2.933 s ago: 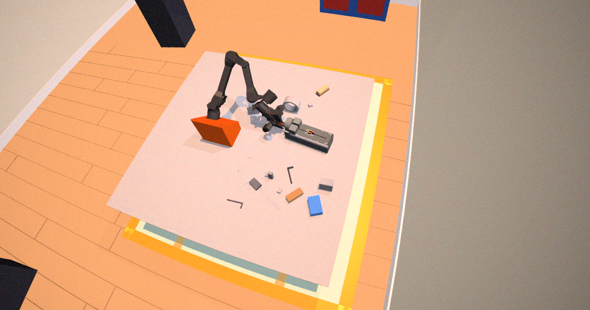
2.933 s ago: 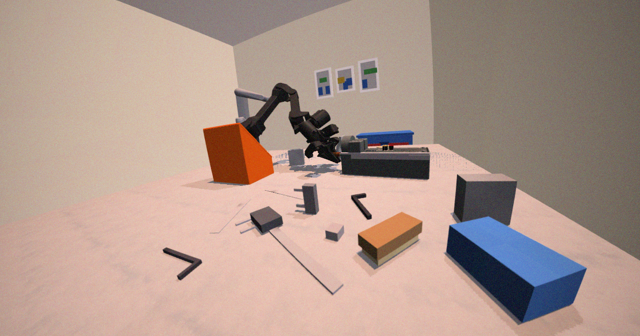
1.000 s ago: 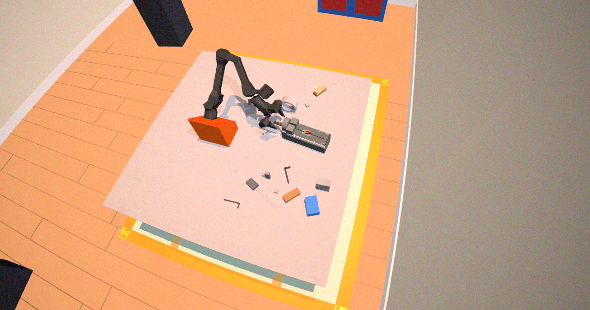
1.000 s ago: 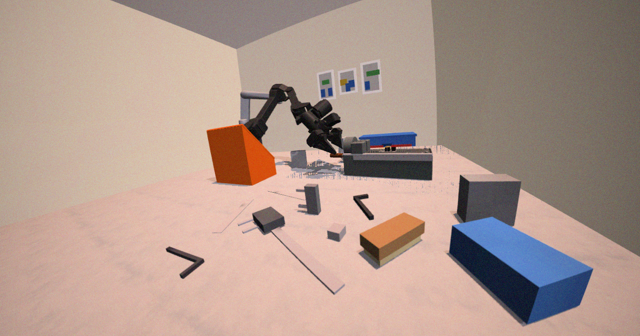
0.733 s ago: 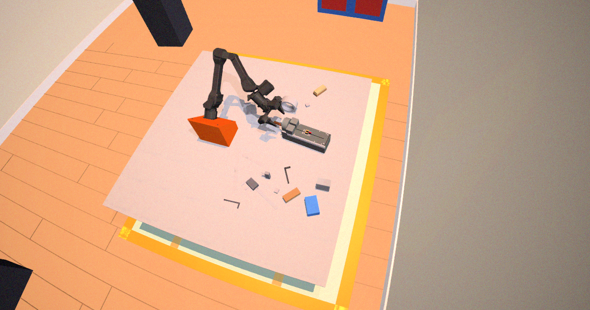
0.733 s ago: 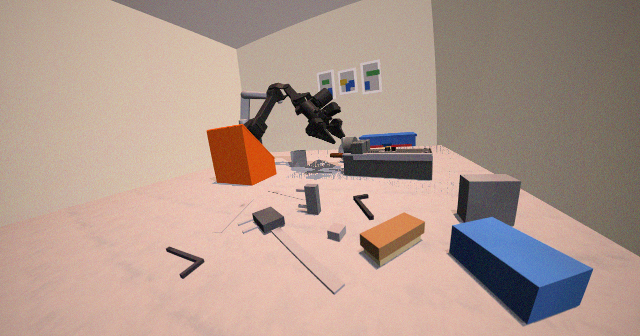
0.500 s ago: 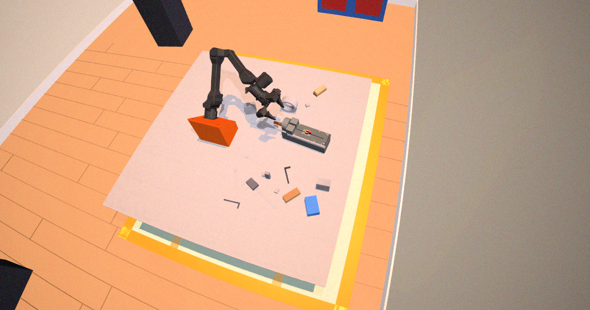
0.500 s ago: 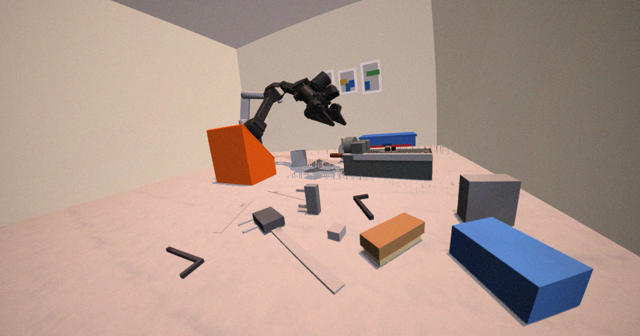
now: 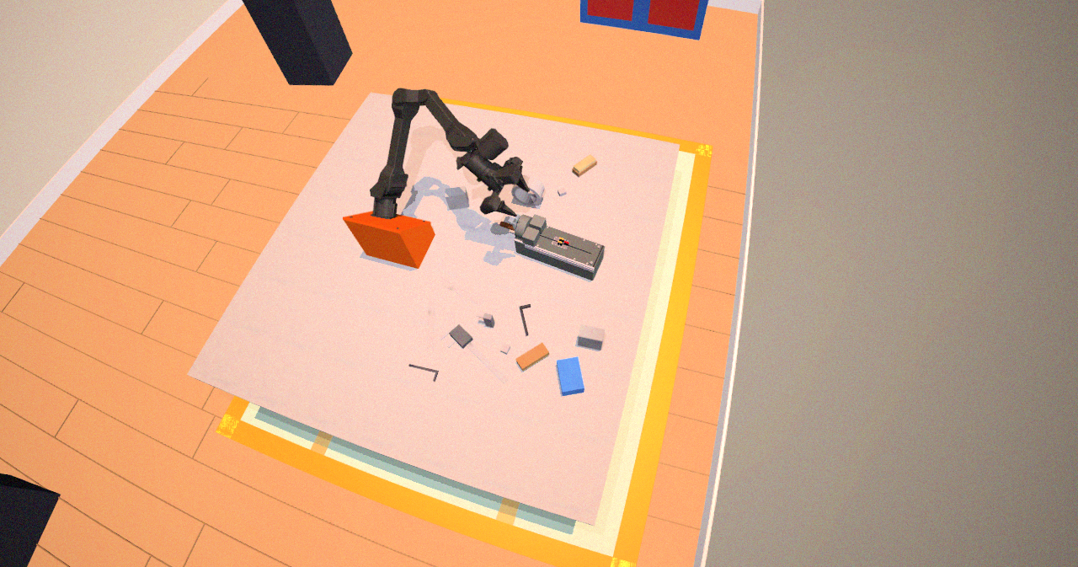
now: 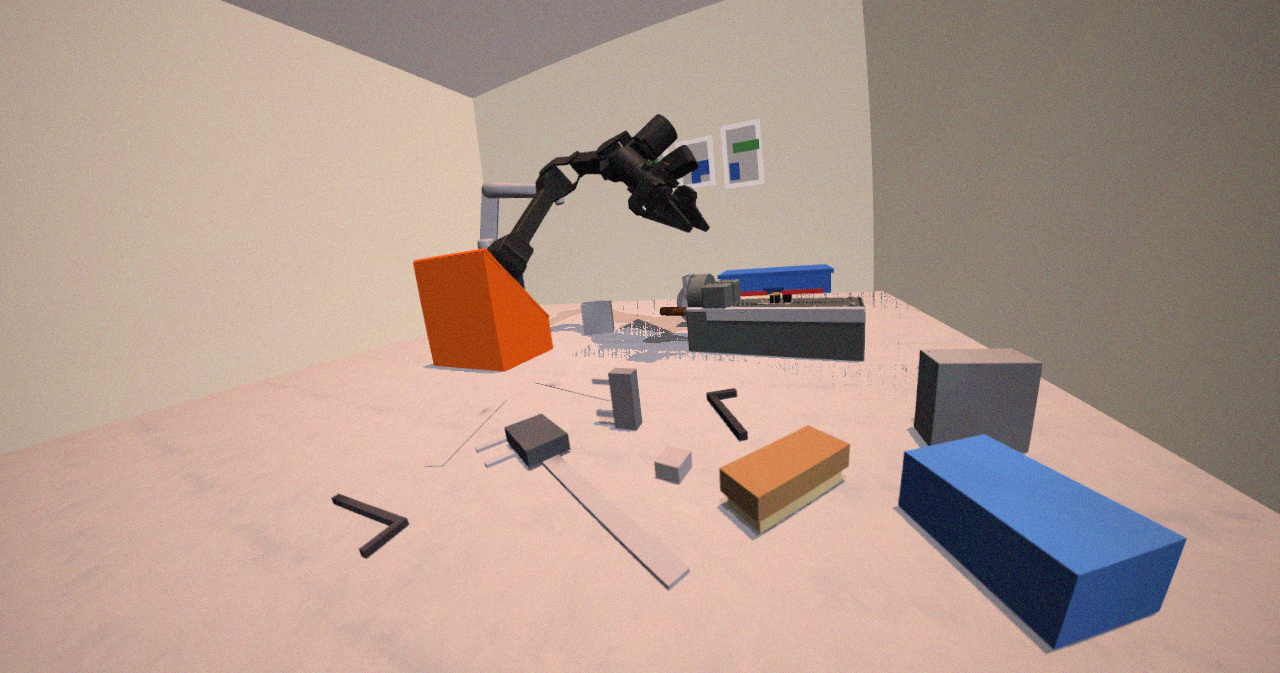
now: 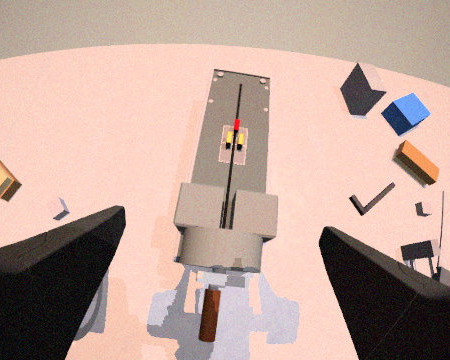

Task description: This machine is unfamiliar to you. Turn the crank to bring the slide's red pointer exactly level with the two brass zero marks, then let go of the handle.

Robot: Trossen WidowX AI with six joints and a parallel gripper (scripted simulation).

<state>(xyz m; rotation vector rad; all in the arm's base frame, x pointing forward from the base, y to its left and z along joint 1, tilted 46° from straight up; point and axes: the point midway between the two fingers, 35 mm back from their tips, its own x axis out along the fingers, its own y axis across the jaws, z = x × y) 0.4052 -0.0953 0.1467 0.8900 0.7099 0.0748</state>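
The crank handle is 6 cm behind my gripper tip, 1 cm to the left of it and 14 cm below it. Round my gripper tip: red pointer 13 cm ahead, 4 cm to the right, 12 cm below; then blue block 19 cm ahead, 43 cm to the right, 18 cm below.
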